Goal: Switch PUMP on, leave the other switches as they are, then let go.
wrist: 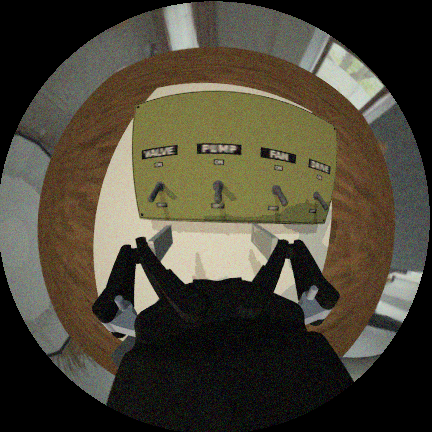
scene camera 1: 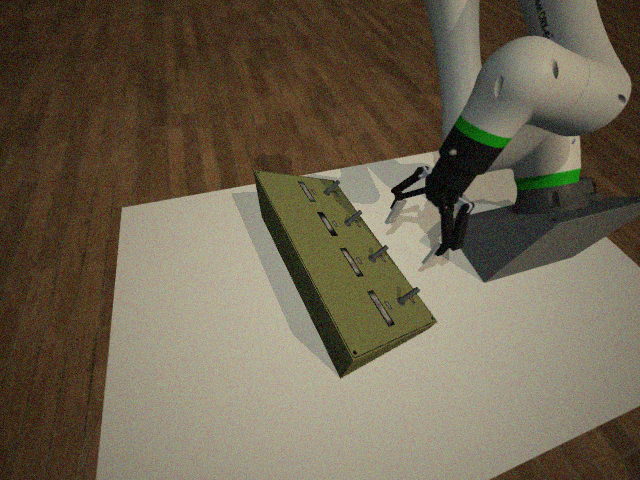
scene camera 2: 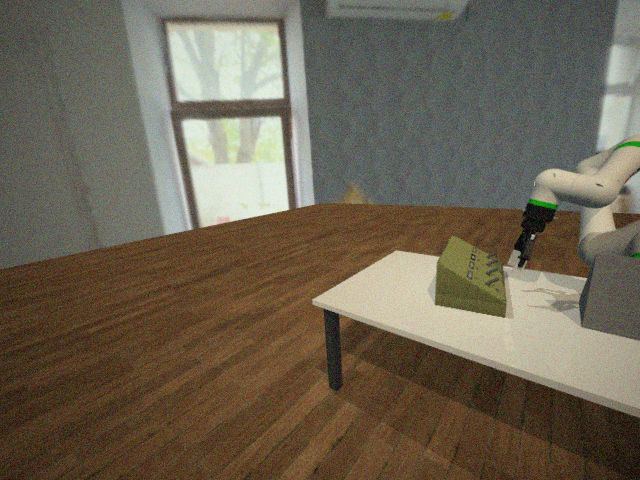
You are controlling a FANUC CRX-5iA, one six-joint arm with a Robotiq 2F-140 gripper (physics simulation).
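Note:
The wrist view gives me a look at my gripper. In scene camera 2 my gripper is visible as well. The pictures show an olive switch panel along with my gripper.

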